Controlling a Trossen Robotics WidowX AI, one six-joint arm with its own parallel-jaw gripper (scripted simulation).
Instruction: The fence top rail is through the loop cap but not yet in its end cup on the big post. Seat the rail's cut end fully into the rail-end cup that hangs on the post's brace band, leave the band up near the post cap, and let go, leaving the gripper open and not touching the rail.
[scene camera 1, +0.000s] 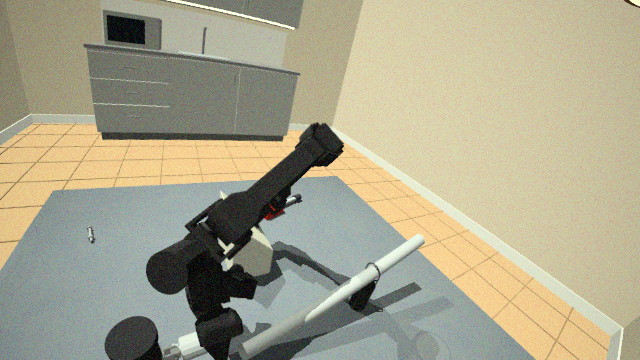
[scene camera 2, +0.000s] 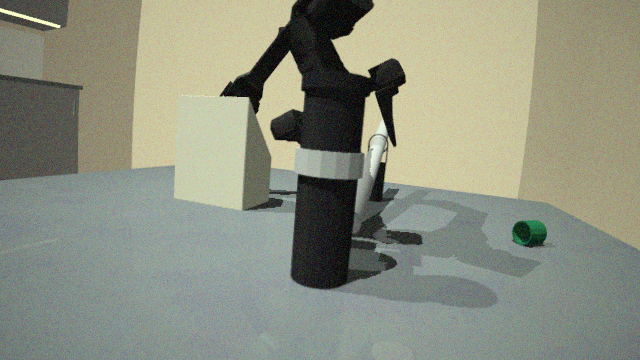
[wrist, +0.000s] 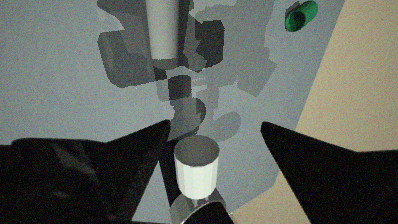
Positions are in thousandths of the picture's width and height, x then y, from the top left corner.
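Note:
There's a white top rail (scene camera 2: 582, 451) here, and a green cap (scene camera 2: 830, 646) as well, though the cap is out of frame in scene camera 1. As for my gripper (scene camera 2: 570, 446), which you'd also find in the wrist view (wrist: 539, 560), it's open and holding nothing.

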